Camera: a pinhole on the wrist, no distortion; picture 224 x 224 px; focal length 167.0 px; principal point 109.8 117.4 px. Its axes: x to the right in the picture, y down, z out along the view. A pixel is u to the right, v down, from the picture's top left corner.
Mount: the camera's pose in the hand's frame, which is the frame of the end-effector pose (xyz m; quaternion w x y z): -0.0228 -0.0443 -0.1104 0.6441 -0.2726 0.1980 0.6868
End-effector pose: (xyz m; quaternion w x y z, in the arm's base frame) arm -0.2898 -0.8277 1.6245 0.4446 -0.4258 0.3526 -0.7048
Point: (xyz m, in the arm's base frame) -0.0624 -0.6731 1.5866
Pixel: 54 202
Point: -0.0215 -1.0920 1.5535
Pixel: 107 27
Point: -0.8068 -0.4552 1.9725
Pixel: behind the camera
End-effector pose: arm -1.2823 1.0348 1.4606 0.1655 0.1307 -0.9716 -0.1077
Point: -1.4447 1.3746 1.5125
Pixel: 201 57
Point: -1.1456 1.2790 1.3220
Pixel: 121 204
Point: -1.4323 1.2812 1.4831
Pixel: 175 47
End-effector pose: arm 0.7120 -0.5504 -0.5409 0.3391 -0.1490 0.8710 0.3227
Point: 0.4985 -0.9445 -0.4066
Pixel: behind the camera
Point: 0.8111 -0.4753 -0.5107
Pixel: 53 160
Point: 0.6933 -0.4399 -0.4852
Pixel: 138 102
